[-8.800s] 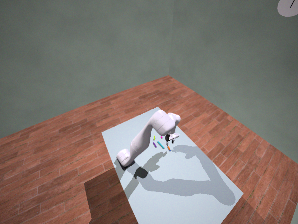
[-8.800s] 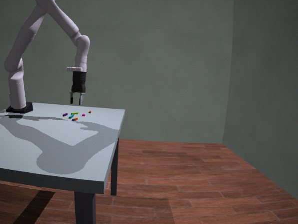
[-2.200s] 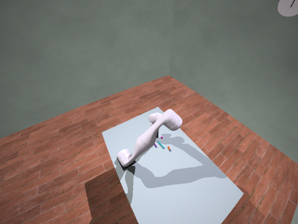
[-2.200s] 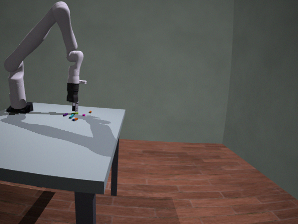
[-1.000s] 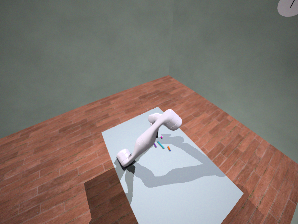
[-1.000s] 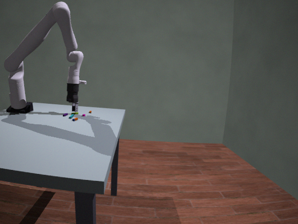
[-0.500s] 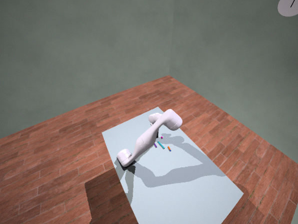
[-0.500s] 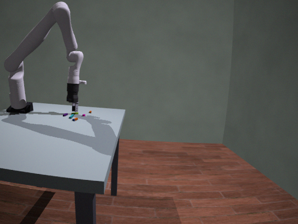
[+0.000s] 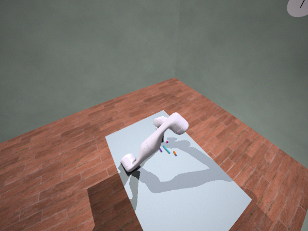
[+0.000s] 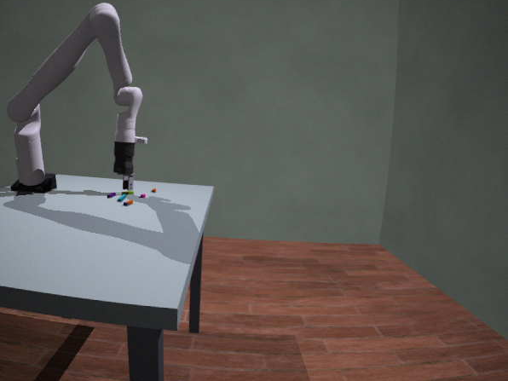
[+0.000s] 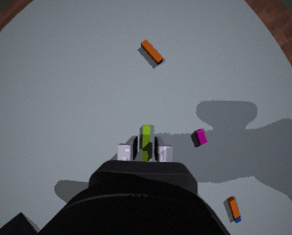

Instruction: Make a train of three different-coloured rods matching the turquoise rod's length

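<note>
Right now the lime rod is 30 mm below my hand. Also, from my hand: turquoise rod (110 mm to the right, 30 mm below, 10 mm ahead); then magenta rod (70 mm ahead, 40 mm to the right, 30 mm below); then purple rod (70 mm to the right, 40 mm behind, 30 mm below).
</note>
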